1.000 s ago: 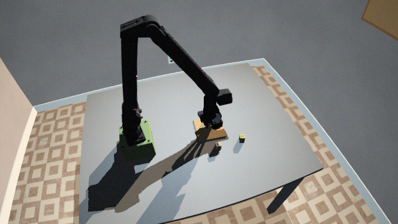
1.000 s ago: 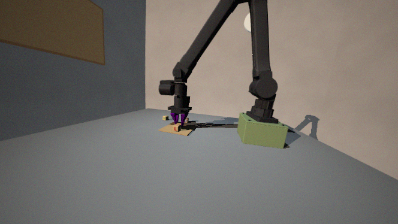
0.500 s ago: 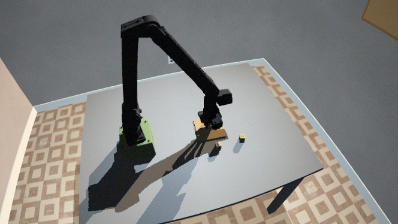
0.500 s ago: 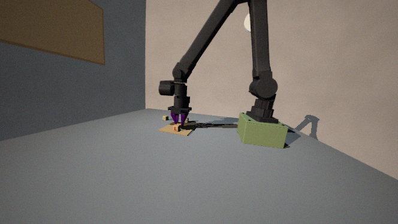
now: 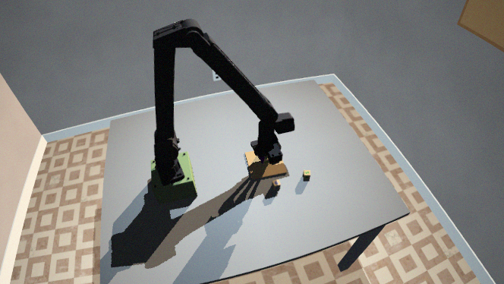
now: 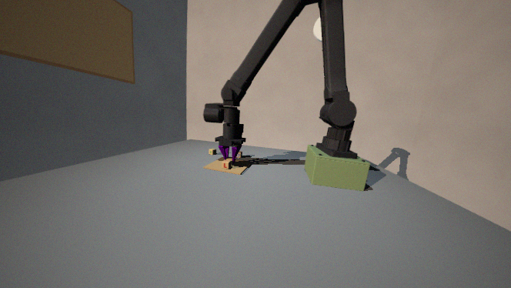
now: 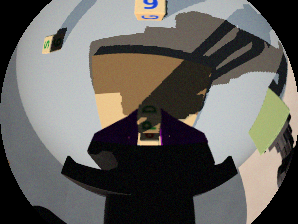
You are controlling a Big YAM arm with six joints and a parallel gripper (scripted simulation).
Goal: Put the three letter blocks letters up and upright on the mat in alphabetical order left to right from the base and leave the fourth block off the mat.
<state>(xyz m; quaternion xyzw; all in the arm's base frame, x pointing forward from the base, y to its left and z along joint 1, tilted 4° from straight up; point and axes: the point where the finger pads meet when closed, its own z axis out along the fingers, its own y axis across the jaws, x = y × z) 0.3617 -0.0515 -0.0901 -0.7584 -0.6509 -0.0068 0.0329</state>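
Right now my hand is right at the block. From my hand the other things lie so: tan mat (10 mm below).
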